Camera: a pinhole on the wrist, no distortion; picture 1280 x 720 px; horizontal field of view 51.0 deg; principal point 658.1 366.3 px. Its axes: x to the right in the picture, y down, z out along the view. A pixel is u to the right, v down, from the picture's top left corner.
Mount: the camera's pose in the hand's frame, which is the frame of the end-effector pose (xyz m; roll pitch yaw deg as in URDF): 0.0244 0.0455 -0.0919 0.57 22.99 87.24
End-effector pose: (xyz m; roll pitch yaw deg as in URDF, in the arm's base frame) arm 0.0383 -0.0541 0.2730 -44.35 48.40 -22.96
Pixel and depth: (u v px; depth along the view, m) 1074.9 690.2 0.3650
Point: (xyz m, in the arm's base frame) 0.1024 0.3014 0.2666
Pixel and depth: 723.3 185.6 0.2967
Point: 0.1824 0.1517 0.2213
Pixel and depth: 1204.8 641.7 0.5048
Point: 0.1405 0.4645 0.2511
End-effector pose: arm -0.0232 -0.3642 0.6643 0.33 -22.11 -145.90
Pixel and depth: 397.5 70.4 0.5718
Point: 0.0894 -0.4774 1.1677
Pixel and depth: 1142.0 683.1 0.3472
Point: 0.2332 -0.5519 0.8165
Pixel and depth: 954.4 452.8 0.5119
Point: 0.2689 -0.5875 0.9812
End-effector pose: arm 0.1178 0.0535 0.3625 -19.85 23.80 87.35
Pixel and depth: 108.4 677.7 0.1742
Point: 0.0389 0.0741 0.4359
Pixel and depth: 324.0 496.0 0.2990
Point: -0.0405 0.1294 0.5157
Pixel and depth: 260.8 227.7 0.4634
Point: -0.0957 0.2701 0.6339
